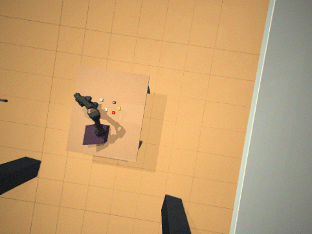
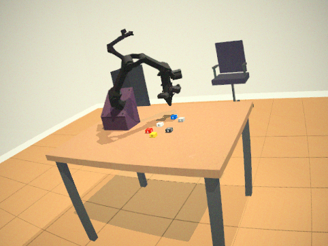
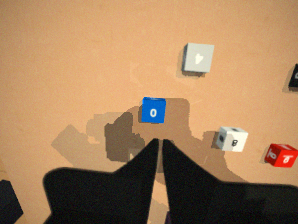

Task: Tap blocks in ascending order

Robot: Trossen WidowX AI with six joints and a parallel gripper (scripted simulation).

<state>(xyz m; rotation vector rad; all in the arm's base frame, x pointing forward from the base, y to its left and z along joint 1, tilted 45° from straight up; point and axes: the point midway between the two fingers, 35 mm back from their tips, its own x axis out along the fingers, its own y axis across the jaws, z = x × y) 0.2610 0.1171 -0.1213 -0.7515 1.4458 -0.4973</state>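
Now: the yellow block 4 cm ahead of my gripper tip, 27 cm to the right of it and 8 cm below it. From my gripper tip the other things lie so: black block: 10 cm ahead, 19 cm to the right, 8 cm below; then white block: 2 cm behind, 12 cm to the right, 8 cm below; then blue block: 1 cm ahead, 1 cm to the left, 8 cm below.
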